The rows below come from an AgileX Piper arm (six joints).
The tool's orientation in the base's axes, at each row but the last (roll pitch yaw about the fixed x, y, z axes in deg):
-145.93, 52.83, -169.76
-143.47, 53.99, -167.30
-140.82, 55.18, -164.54
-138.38, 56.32, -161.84
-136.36, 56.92, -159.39
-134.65, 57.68, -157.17
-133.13, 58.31, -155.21
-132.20, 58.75, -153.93
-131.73, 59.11, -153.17
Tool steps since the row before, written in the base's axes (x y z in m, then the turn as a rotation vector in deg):
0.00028, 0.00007, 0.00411, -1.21, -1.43, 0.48
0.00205, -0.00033, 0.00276, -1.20, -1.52, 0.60
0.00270, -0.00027, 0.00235, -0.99, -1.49, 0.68
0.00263, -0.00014, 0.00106, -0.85, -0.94, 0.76
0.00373, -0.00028, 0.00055, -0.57, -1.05, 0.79
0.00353, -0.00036, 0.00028, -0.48, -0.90, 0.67
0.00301, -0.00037, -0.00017, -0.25, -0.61, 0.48
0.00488, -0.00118, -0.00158, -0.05, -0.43, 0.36
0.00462, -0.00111, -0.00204, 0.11, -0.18, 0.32
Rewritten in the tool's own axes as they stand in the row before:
-0.00345, -0.00125, -0.00188, 0.49, -1.79, -0.53
-0.00337, -0.00066, 0.00041, 0.40, -1.91, -0.54
-0.00337, -0.00030, 0.00119, 0.21, -1.85, -0.42
-0.00224, 0.00025, 0.00172, -0.02, -1.36, -0.58
-0.00231, 0.00061, 0.00293, -0.17, -1.39, -0.32
-0.00190, 0.00057, 0.00295, -0.14, -1.18, -0.26
-0.00121, 0.00057, 0.00273, -0.15, -0.79, -0.13
-0.00065, 0.00090, 0.00514, -0.19, -0.53, 0.01
-0.00011, 0.00105, 0.00506, -0.28, -0.25, 0.06

